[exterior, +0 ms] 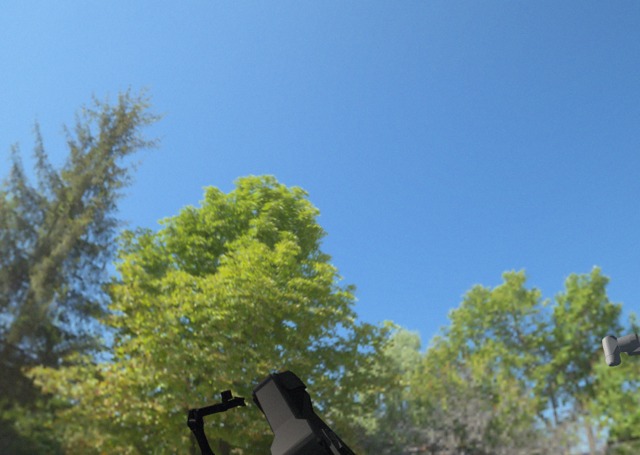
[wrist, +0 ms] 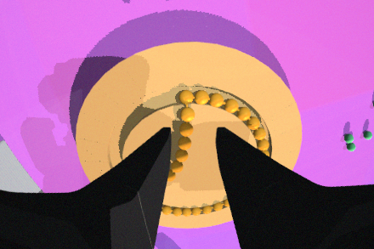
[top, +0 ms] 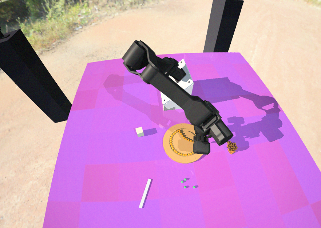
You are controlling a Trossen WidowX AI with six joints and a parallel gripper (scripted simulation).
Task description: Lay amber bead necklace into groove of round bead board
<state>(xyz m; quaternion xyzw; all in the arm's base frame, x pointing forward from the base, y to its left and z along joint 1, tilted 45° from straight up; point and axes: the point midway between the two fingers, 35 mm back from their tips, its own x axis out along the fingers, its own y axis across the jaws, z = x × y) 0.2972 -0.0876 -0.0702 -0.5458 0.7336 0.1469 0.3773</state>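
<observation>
The round tan bead board is 20 mm behind my gripper tip, 50 mm to the right of it and 40 mm below it. From my gripper tip the other things lie so: small cream cube (120 mm behind, 240 mm to the right, 30 mm below); then white bar (150 mm ahead, 270 mm to the right, 40 mm below).
</observation>
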